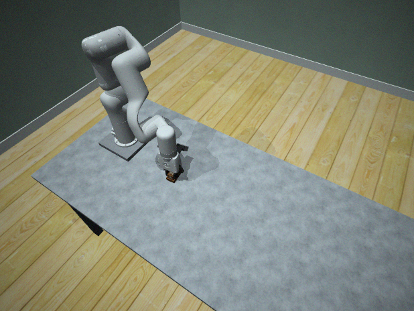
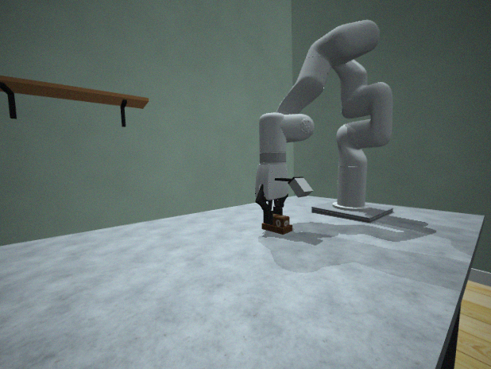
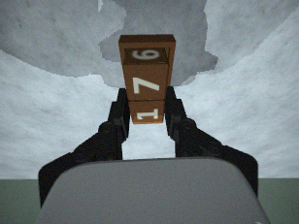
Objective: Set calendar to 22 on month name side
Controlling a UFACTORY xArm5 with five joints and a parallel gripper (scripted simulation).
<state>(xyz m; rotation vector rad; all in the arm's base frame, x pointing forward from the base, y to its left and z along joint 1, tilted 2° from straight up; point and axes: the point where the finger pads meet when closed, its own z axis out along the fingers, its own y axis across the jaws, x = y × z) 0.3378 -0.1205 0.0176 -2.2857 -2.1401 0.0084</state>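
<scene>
The date cube is 10 mm below my hand. Also, from my hand: brown calendar tray 30 mm below, 10 mm to the left.
</scene>
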